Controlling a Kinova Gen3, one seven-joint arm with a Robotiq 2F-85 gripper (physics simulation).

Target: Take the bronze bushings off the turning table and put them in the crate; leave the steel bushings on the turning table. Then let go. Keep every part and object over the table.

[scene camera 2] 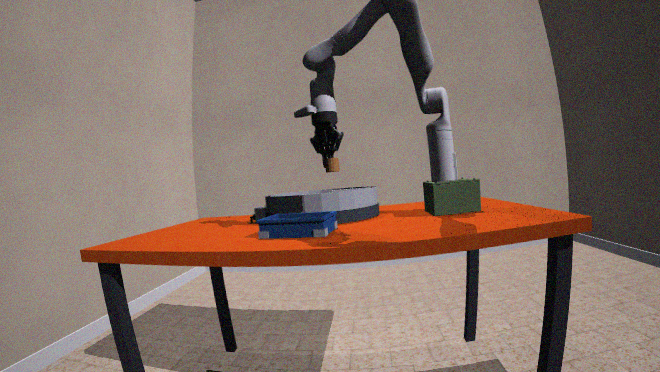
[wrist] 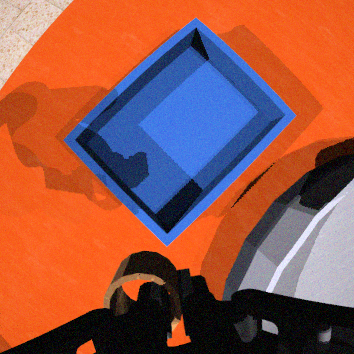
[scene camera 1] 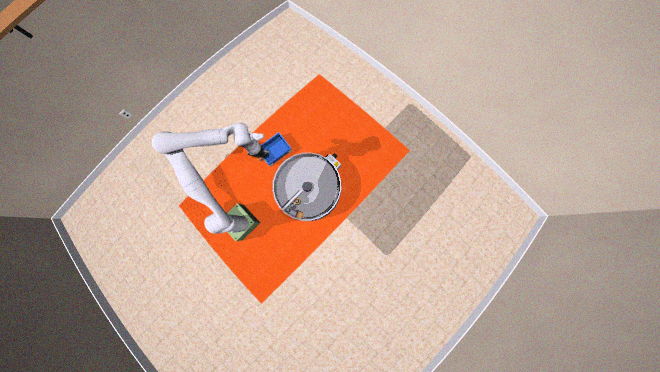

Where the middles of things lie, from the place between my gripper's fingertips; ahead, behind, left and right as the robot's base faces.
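The grey turning table [scene camera 1: 314,179] is 290 mm to the right of my hand, 90 mm ahead of it and 120 mm below it. As for the blue crate [scene camera 2: 313,224], my hand is 150 mm above it and 60 mm to the right of it, while still 90 mm short of it.
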